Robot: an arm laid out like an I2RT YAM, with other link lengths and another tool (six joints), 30 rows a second.
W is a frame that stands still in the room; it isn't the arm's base.
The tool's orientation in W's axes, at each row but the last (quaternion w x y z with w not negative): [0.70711, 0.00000, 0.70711, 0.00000]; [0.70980, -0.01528, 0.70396, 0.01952]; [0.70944, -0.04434, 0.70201, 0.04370]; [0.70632, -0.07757, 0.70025, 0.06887]
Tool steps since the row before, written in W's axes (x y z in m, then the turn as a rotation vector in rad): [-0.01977, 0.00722, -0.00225, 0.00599, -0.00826, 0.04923]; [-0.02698, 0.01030, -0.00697, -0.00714, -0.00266, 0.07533]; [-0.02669, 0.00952, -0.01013, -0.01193, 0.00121, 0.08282]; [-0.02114, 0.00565, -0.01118, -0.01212, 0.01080, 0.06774]
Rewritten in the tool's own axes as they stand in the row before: [0.00225, 0.00722, -0.01977, -0.04923, -0.00826, 0.00599]; [0.00681, 0.01158, -0.02650, -0.07540, -0.00187, -0.00663]; [0.00985, 0.01278, -0.02540, -0.08294, 0.00255, -0.01082]; [0.01091, 0.01003, -0.01960, -0.06797, 0.01217, -0.00914]
